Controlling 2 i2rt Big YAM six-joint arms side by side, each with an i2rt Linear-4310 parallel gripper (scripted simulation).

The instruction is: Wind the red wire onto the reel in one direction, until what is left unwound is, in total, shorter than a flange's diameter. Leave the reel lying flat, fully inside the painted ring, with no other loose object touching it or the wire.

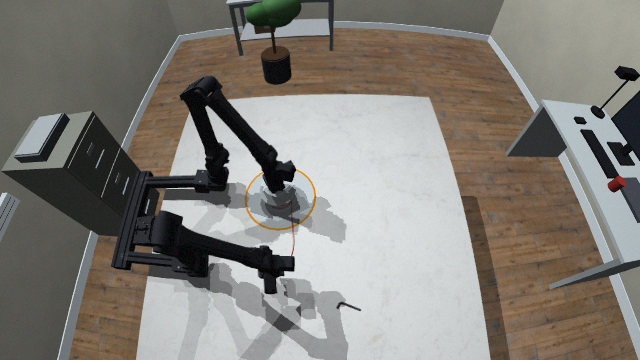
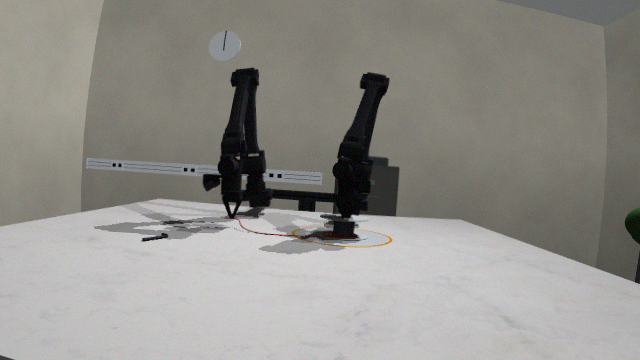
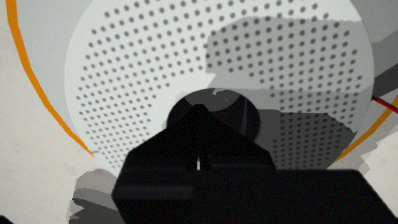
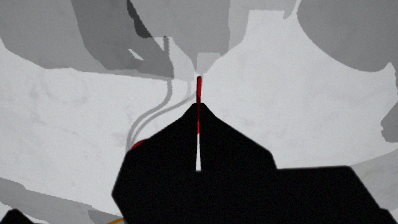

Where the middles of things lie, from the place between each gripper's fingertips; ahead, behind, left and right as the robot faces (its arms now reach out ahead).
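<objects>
Reel [image 3: 305, 82]: my left hand 1 cm short of it, 1 cm to the left of it, 2 cm above it. From my right hand, reel 390 mm to the left, 30 mm behind.
</objects>
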